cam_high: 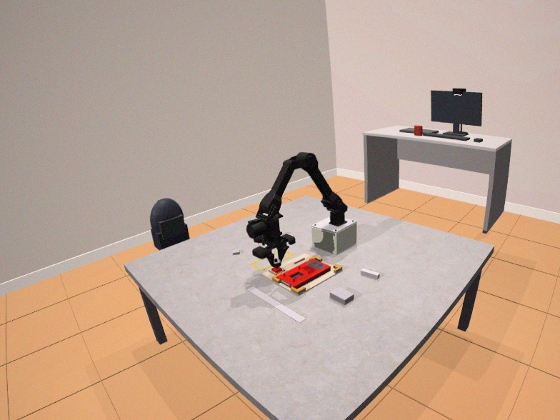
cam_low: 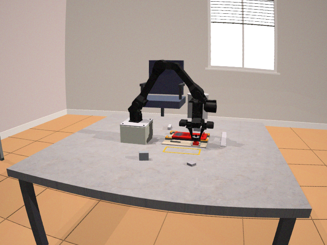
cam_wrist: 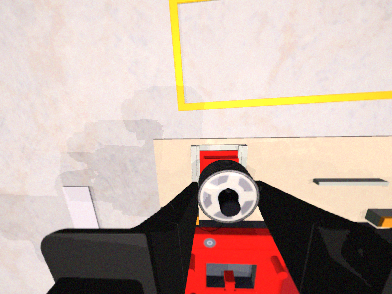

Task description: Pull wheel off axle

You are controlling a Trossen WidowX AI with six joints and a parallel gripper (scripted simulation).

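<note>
My gripper tip is now right at the axle. Round my gripper tip: wheel: right at my gripper tip; white strip: 140 mm ahead, 180 mm to the left, 40 mm below.
</note>
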